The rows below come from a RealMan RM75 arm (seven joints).
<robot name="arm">
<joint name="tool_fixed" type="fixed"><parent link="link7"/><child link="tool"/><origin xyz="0 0 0" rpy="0 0 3.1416"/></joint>
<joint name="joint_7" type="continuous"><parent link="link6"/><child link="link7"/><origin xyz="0 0.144 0" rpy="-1.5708 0 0"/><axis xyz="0 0 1"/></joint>
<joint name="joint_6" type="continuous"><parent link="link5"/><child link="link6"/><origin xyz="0 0 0" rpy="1.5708 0 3.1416"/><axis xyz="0 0 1"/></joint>
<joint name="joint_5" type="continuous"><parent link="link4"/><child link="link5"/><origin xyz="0 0.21 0" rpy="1.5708 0 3.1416"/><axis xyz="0 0 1"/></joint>
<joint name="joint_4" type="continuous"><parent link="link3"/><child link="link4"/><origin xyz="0 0 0" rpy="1.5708 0 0"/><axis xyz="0 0 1"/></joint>
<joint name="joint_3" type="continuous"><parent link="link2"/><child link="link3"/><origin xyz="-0.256 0 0" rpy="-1.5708 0 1.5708"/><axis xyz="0 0 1"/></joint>
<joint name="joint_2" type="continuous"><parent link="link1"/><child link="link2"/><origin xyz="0 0 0" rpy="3.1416 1.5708 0"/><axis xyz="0 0 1"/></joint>
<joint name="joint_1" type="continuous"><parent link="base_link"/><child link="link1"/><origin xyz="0 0 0.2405" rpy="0 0 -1.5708"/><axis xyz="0 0 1"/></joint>
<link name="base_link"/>
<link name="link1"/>
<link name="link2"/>
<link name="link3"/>
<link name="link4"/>
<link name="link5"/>
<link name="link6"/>
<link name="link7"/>
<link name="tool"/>
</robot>
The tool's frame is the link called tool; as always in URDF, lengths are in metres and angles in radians. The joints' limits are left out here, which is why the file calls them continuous.
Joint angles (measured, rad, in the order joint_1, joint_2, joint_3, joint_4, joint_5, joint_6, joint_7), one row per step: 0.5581, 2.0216, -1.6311, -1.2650, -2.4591, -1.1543, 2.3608; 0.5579, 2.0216, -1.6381, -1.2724, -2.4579, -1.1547, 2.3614; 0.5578, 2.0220, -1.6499, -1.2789, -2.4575, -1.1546, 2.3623; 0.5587, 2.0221, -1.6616, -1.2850, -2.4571, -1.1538, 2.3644; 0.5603, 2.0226, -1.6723, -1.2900, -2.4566, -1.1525, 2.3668; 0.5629, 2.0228, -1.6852, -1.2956, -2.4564, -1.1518, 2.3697; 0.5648, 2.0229, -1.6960, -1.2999, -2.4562, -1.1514, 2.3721; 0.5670, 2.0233, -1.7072, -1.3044, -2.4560, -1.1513, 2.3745; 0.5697, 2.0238, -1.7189, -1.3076, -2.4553, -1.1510, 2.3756; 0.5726, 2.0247, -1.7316, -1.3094, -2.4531, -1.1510, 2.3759; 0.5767, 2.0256, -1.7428, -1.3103, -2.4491, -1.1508, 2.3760; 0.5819, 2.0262, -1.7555, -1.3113, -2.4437, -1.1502, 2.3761; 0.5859, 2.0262, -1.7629, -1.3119, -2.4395, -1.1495, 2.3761; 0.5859, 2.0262, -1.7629, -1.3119, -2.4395, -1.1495, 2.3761; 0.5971, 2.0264, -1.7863, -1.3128, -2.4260, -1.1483, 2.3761
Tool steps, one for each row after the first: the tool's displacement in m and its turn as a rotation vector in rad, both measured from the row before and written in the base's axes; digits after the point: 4 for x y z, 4 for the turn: -0.0022, -0.0008, -0.0008, -0.0034, 0.0000, 0.0086; -0.0022, -0.0014, -0.0019, -0.0068, -0.0027, 0.0101; -0.0024, -0.0012, -0.0018, -0.0058, -0.0022, 0.0099; -0.0025, -0.0010, -0.0019, -0.0052, -0.0013, 0.0091; -0.0029, -0.0012, -0.0021, -0.0068, -0.0027, 0.0110; -0.0022, -0.0011, -0.0018, -0.0060, -0.0025, 0.0085; -0.0024, -0.0012, -0.0020, -0.0066, -0.0025, 0.0090; -0.0023, -0.0013, -0.0022, -0.0079, -0.0030, 0.0097; -0.0022, -0.0017, -0.0028, -0.0103, -0.0027, 0.0093; -0.0025, -0.0014, -0.0026, -0.0100, -0.0007, 0.0088; -0.0030, -0.0015, -0.0029, -0.0112, -0.0003, 0.0104; -0.0021, -0.0007, -0.0016, -0.0065, 0.0006, 0.0069; 0.0000, 0.0000, 0.0000, 0.0000, 0.0000, 0.0000; -0.0058, -0.0029, -0.0052, -0.0219, 0.0011, 0.0189
